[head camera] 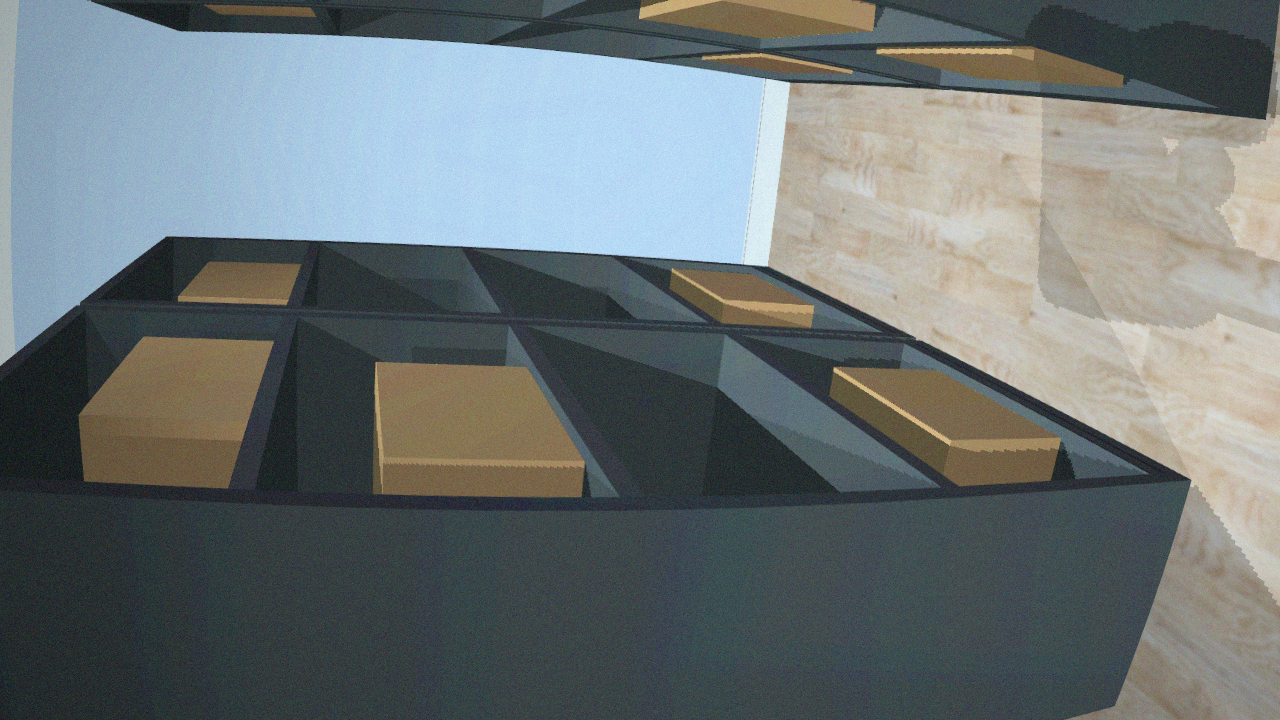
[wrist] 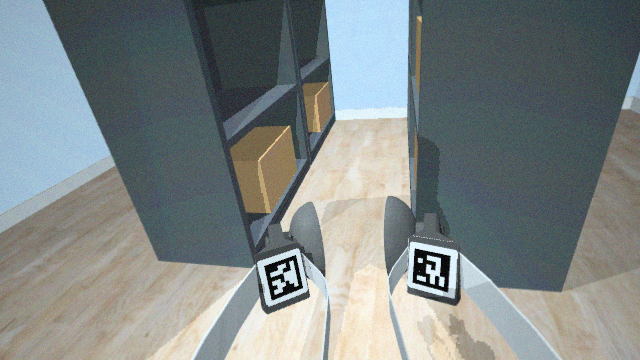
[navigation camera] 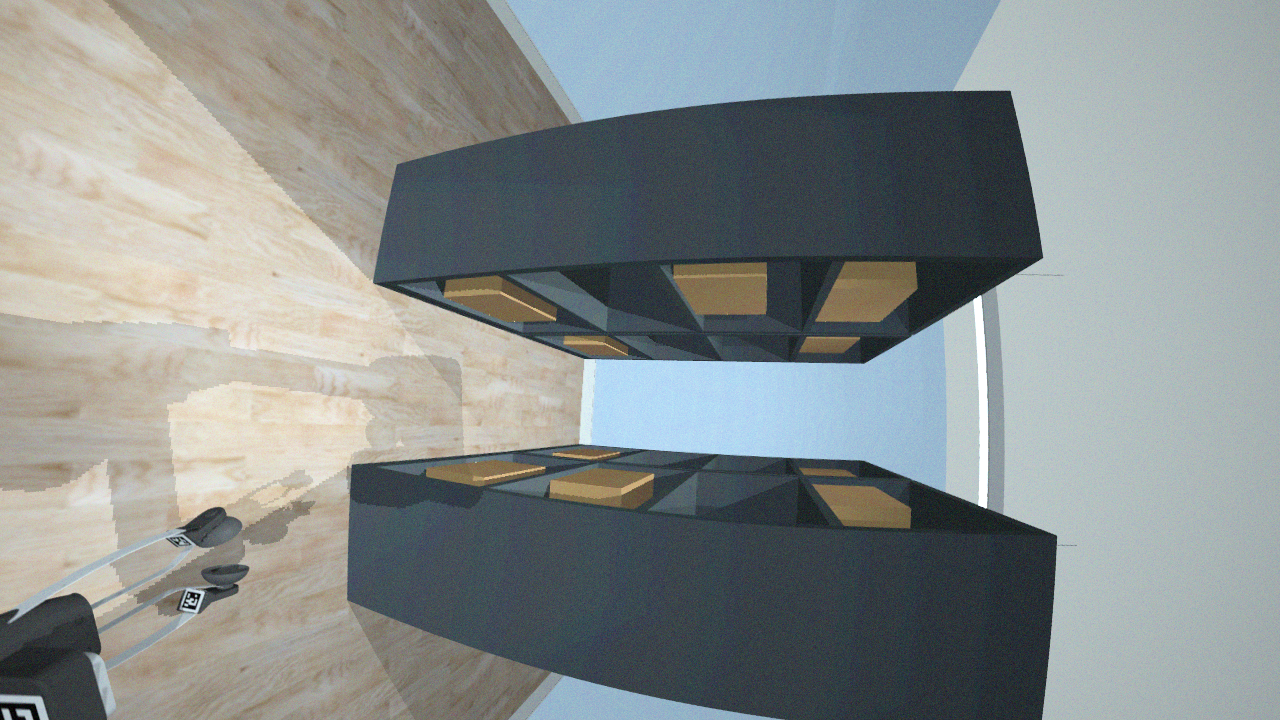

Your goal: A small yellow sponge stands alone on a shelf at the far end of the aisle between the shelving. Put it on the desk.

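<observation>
The yellow sponge and the desk do not show in any view. My gripper (navigation camera: 219, 552) (wrist: 351, 226) is open, with nothing between its fingers. It is held above the wood floor in front of the aisle, short of the two dark shelf units. In the wrist view its fingers point at the aisle mouth, and the right finger overlaps the near edge of the right unit. The left shelf unit (head camera: 626, 591) (navigation camera: 698, 188) (wrist: 135, 125) and the right shelf unit (head camera: 984, 17) (navigation camera: 698, 617) (wrist: 520, 150) stand on either side of the aisle.
Cardboard boxes stand in several compartments, such as a low box (head camera: 948, 411) (navigation camera: 501, 300) (wrist: 265, 175) in the left unit. A pale blue wall (head camera: 402, 143) (navigation camera: 760, 402) (wrist: 370, 55) closes the far end of the aisle. The wood floor (navigation camera: 268, 385) (wrist: 355, 175) runs between the units.
</observation>
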